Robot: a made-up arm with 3 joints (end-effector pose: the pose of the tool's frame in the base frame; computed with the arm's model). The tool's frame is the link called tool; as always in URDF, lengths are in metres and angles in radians. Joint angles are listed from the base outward.
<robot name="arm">
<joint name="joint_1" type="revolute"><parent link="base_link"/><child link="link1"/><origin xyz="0.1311 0.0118 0.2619"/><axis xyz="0.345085 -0.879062 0.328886"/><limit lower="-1.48" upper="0.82" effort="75" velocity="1.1"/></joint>
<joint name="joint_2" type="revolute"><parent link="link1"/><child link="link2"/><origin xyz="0.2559 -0.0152 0.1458"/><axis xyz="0.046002 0.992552 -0.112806"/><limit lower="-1.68" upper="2.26" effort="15" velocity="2.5"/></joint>
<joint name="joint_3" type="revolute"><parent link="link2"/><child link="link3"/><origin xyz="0.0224 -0.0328 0.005"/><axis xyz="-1 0 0"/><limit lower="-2.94" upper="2.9" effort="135" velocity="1.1"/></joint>
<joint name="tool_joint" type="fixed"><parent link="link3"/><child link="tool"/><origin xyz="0.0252 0.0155 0.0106" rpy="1.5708 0 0"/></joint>
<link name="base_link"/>
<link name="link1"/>
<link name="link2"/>
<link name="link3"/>
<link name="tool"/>
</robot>
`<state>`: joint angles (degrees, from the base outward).
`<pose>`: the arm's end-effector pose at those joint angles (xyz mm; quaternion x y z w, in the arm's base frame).
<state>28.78 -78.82 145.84</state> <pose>310.4 -39.1 551.7 -0.2192 -0.7298 -0.3051 0.5712</pose>
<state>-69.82 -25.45 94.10</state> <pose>396.9 -152.4 116.8 -0.2621 0.3222 -0.1035 0.9038</pose>
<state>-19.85 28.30 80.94</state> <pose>440.2 -51.1 291.0 0.0356 0.3747 -0.1283 0.9175</pose>
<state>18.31 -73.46 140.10</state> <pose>356.8 -31.7 521.1 -0.2642 -0.6676 -0.2324 0.6561</pose>
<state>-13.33 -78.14 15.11</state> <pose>419.8 -19.1 404.4 0.4478 -0.3853 0.3820 0.7107</pose>
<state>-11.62 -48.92 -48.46</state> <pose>431.1 -35.8 413.1 0.8604 -0.0853 0.3159 0.3908</pose>
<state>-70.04 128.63 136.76</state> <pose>323.8 -120.4 179.5 -0.1028 -0.9915 -0.0331 0.0724</pose>
